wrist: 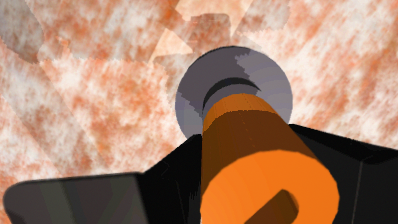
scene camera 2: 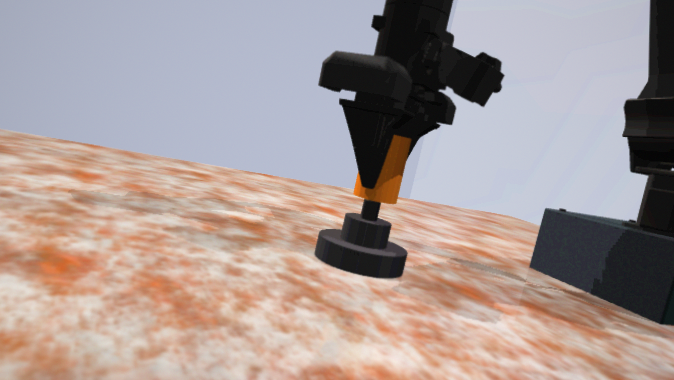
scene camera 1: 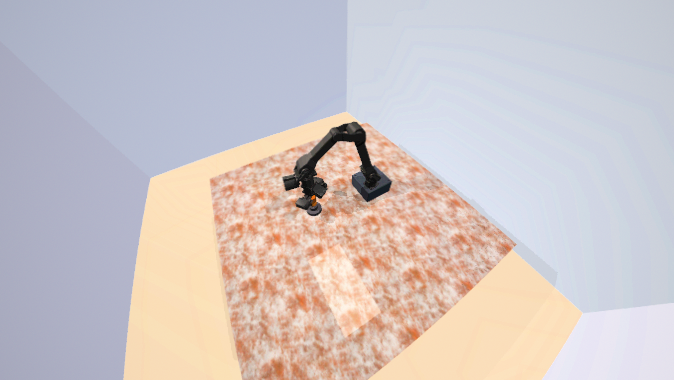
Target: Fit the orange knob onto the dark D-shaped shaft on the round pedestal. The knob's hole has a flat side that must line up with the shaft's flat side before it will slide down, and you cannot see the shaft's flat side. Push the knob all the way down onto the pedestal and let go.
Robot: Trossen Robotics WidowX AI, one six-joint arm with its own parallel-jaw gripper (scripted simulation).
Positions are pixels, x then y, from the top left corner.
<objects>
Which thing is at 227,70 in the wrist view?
A pedestal.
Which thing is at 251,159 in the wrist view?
An orange knob.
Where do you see an orange knob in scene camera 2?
386,190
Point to a pedestal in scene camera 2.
At 362,247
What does the gripper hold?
An orange knob.
</objects>
